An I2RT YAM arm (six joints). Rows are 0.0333 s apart.
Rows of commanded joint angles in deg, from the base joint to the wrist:
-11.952, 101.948, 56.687, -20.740, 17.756, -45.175
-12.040, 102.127, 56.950, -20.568, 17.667, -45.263
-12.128, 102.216, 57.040, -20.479, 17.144, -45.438
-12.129, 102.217, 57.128, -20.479, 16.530, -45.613
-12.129, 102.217, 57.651, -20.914, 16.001, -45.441
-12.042, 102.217, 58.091, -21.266, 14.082, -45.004
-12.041, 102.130, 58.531, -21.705, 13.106, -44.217
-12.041, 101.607, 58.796, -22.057, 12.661, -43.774
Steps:
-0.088, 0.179, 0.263, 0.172, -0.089, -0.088
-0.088, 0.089, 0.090, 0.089, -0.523, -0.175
-0.001, 0.001, 0.088, 0.000, -0.614, -0.175
0.000, 0.000, 0.523, -0.435, -0.529, 0.172
0.087, 0.000, 0.440, -0.352, -1.919, 0.437
0.001, -0.087, 0.440, -0.439, -0.976, 0.787
0.000, -0.523, 0.265, -0.352, -0.445, 0.443

